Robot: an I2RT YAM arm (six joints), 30 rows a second.
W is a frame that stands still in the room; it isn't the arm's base.
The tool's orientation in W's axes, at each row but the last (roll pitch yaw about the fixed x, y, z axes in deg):
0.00 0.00 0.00
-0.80 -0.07 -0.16
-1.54 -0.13 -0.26
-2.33 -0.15 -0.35
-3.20 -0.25 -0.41
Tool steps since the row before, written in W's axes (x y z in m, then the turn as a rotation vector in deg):
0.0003 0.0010 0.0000 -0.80 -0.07 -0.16
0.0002 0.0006 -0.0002 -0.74 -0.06 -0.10
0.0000 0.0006 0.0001 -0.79 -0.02 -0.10
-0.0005 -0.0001 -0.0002 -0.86 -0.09 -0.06
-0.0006 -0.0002 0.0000 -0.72 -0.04 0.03
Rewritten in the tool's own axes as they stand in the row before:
0.0003 0.0010 0.0000 -0.80 -0.07 -0.16
0.0002 0.0006 -0.0002 -0.74 -0.06 -0.10
0.0000 0.0006 0.0001 -0.79 -0.02 -0.10
-0.0005 -0.0001 -0.0002 -0.86 -0.09 -0.06
-0.0006 -0.0002 0.0000 -0.72 -0.05 0.03

